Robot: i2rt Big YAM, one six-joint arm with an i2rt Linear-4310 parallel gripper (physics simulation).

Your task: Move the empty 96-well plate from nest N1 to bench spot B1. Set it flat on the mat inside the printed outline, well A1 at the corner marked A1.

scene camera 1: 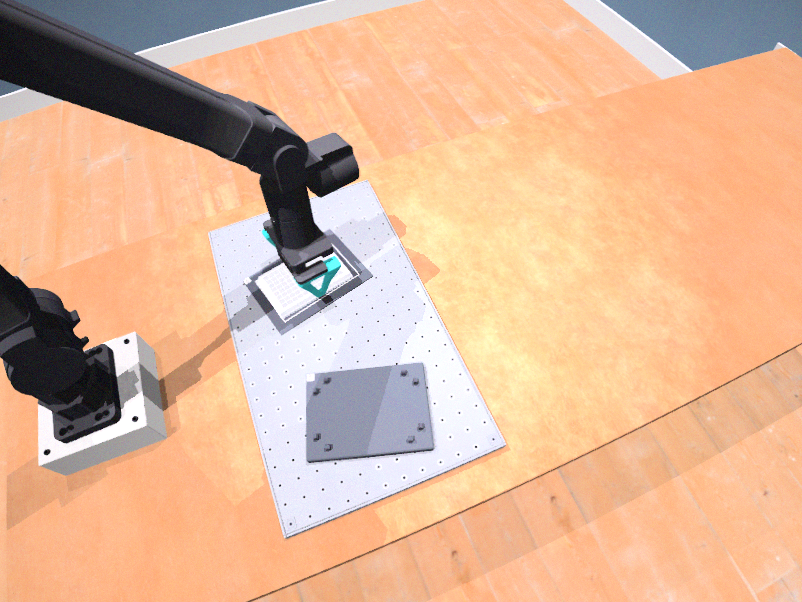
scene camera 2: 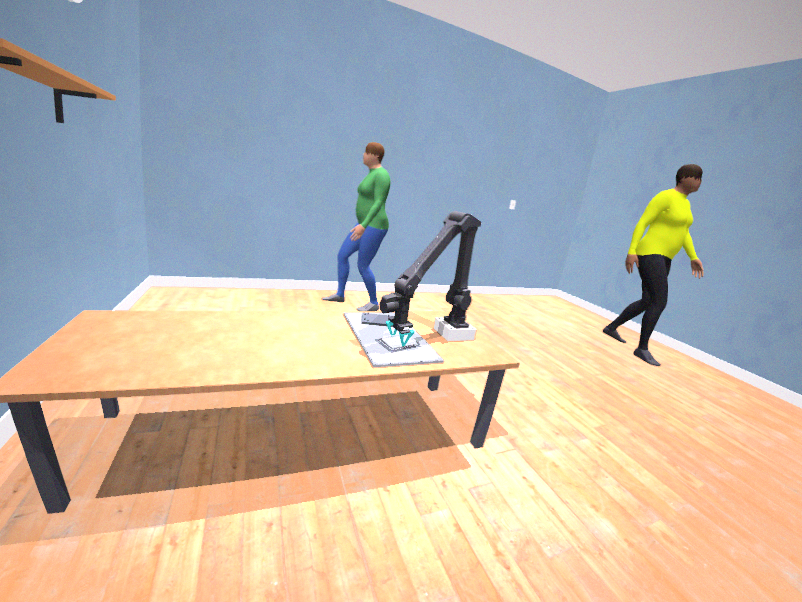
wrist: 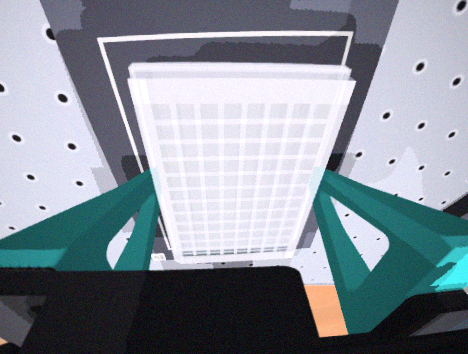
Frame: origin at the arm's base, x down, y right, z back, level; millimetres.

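Seen in the pictures: gripper, fingertip midpoint: [scene camera 1: 308, 277] [scene camera 2: 398, 341] [wrist: 237, 175]; arm's base, link origin: [scene camera 1: 88, 394] [scene camera 2: 455, 323].
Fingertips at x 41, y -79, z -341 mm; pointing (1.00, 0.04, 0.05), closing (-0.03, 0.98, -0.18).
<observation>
Offsets run from my fingertips to a thing's top centre. "spot": to the spot under its first point. Level surfaces: height alone.
The white 96-well plate {dx -12, dy +1, dz +7 mm} [scene camera 1: 278, 292] [wrist: 235, 150] is level over the dark mat {dx +3 mm} [scene camera 1: 285, 325] [wrist: 225, 15] at B1. My gripper [scene camera 1: 304, 275] [scene camera 2: 397, 338] [wrist: 237, 175] is shut on it, with the teal fingers at its long sides. In the wrist view the printed white outline {spot: dx +3, dy -20, dz -64 mm} [wrist: 225, 35] shows beyond the plate's far end and along its left side; the plate covers most of the right line. The A1 mark {dx +3, dy -40, dz +92 mm} [wrist: 158, 257] shows by the near left corner. Any small gap under the plate is hard to judge, and well A1 cannot be identified. Nest N1 {dx -17, dy +243, dz -3 mm} [scene camera 1: 369, 414] [scene camera 2: 374, 319] holds no plate.
Both spots are on a perforated light board {spot: dx +5, dy +155, dz +106 mm} [scene camera 1: 272, 388] on the wooden table {dx +18 mm} [scene camera 1: 583, 259] [scene camera 2: 213, 349]. N1 has small raised corner posts. The arm's white base block [scene camera 1: 152, 401] [scene camera 2: 456, 331] stands beside the board. Two people [scene camera 2: 372, 200] [scene camera 2: 664, 226] are in the room beyond the table.
</observation>
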